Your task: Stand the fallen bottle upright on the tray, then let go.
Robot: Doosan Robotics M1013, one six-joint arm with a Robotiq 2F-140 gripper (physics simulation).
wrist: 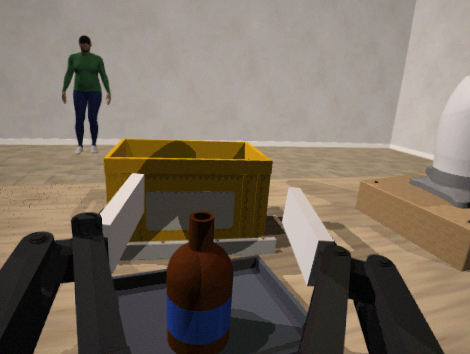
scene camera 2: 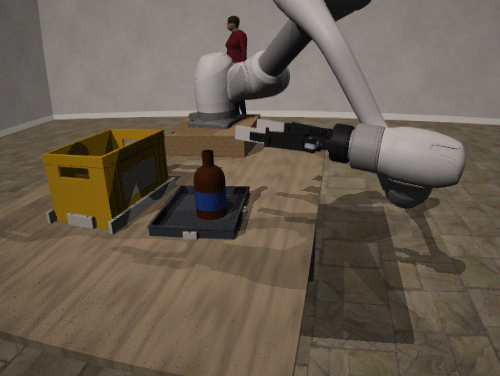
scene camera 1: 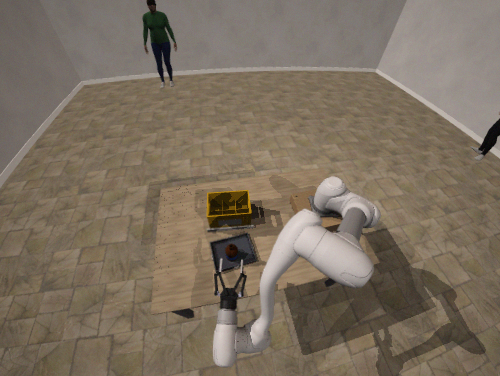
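Pixels of known places: gripper, fingertip midpoint: point(wrist: 215, 199) point(scene camera 2: 247, 128) point(scene camera 1: 231, 259); arm's base at its link origin: point(wrist: 464, 192) point(scene camera 2: 217, 122) point(scene camera 1: 322, 206).
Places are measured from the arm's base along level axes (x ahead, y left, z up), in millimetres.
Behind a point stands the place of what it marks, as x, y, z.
Note:
The brown bottle with a blue label point(scene camera 1: 231, 250) @[618, 336, 31] point(scene camera 2: 210, 192) @[650, 343, -21] point(wrist: 200, 280) @[618, 357, 12] stands upright on the dark tray point(scene camera 1: 218, 265) @[698, 386, -89] point(scene camera 2: 170, 223) @[704, 261, -89] point(wrist: 280, 285) @[505, 254, -69]. In the scene camera 2 view its base rests on the tray floor, inside the rim. My gripper point(scene camera 1: 231, 262) @[608, 420, 122] point(scene camera 2: 248, 129) @[608, 420, 122] point(wrist: 215, 199) @[608, 420, 122] is open and empty. It is level, behind and higher than the bottle, clear of it, on the side of the near table edge. In the wrist view the bottle shows beyond and below the fingers, between their lines.
A yellow crate point(scene camera 1: 229, 220) @[644, 130, 11] point(scene camera 2: 80, 187) @[785, 71, 5] point(wrist: 250, 200) @[538, 119, 9] with compartments stands beside the tray, with pale strips at its foot. The arm's base stands on a wooden block point(scene camera 2: 210, 145) @[170, 63, -51] point(wrist: 415, 220) @[169, 68, -45] at the table's other end. People stand on the floor beyond the table.

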